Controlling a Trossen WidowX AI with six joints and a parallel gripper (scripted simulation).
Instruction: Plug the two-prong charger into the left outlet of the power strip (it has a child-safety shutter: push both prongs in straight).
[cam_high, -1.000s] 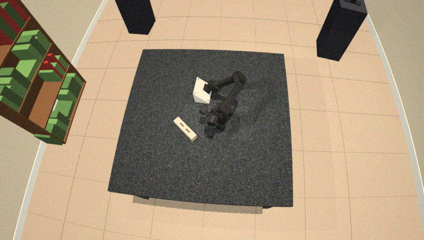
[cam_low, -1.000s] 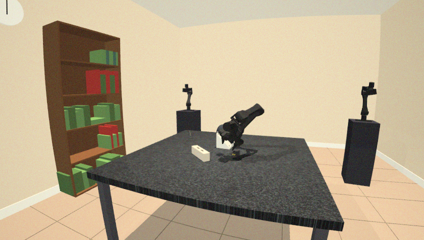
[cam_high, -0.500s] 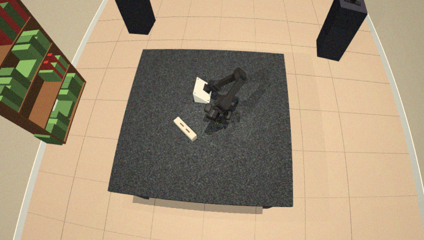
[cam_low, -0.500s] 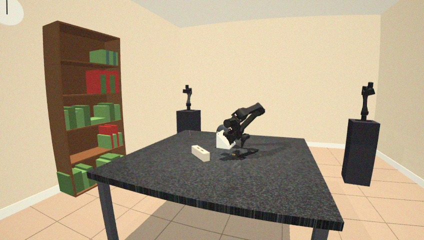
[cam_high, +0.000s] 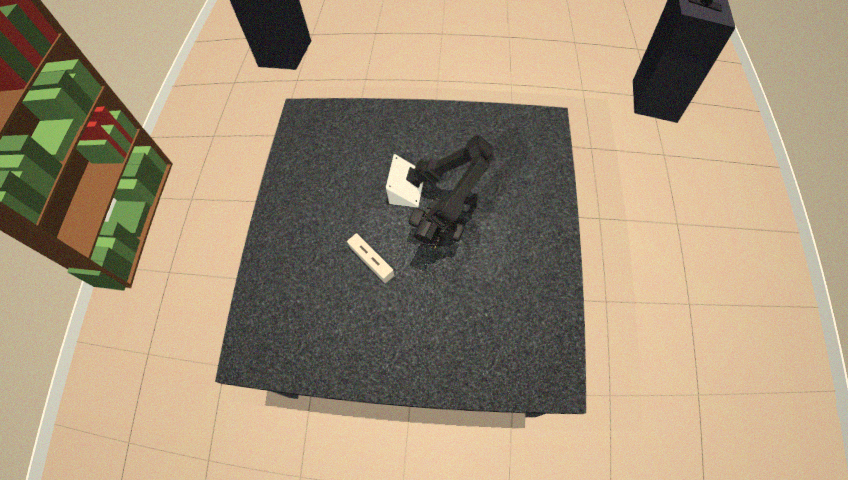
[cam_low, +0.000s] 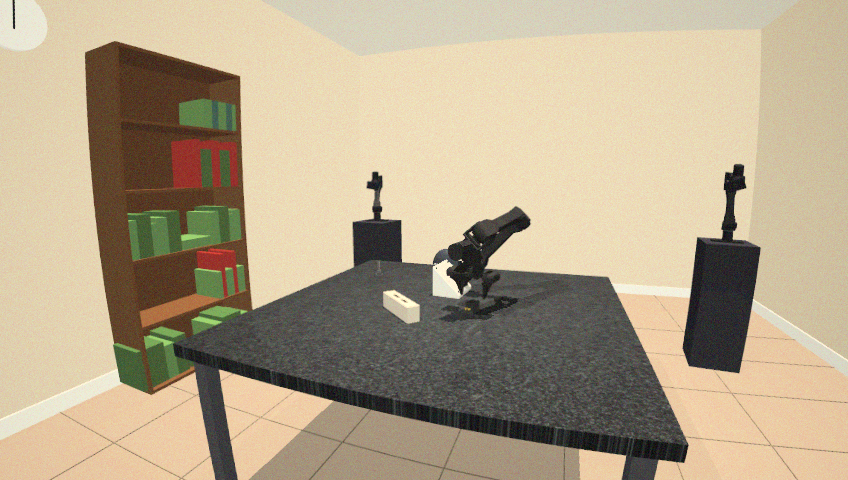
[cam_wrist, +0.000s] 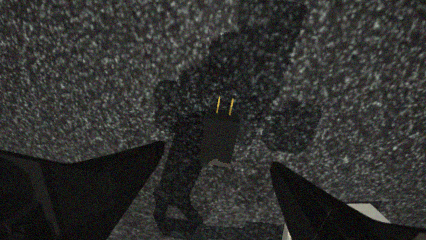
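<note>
My gripper tip is now 2 cm short of the dark two-prong charger and 4 cm above it.
</note>
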